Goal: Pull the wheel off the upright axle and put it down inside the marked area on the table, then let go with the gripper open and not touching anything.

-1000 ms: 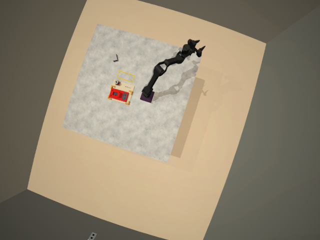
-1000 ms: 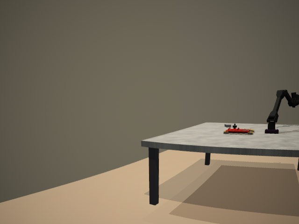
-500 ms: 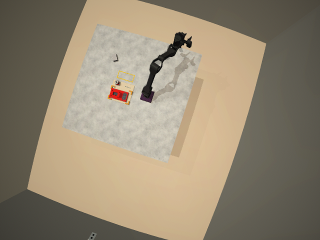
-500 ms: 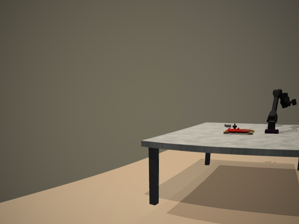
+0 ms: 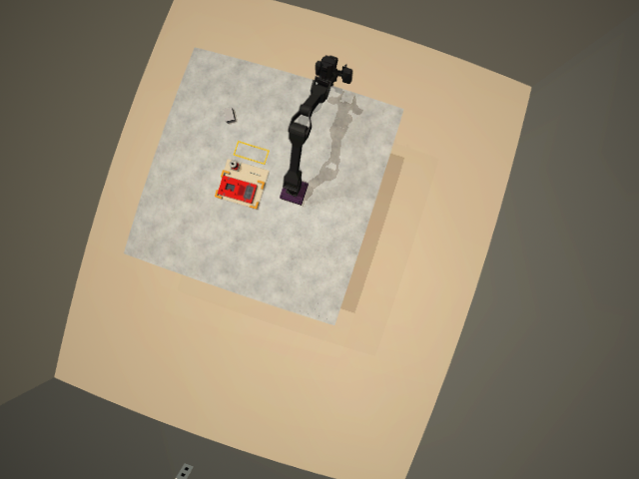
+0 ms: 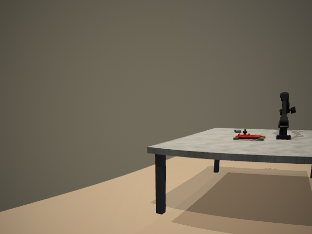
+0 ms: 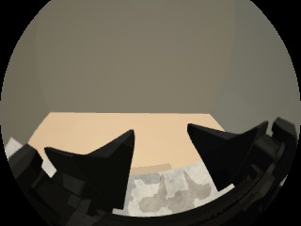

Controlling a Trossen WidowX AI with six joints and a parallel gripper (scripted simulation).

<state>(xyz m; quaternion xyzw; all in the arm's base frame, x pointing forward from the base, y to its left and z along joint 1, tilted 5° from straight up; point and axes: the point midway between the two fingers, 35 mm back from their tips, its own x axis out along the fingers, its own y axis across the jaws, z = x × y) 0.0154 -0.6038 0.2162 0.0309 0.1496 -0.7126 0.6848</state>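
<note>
The wheel lies 660 mm to the left of my gripper tip, 340 mm ahead of it and 140 mm below it.
</note>
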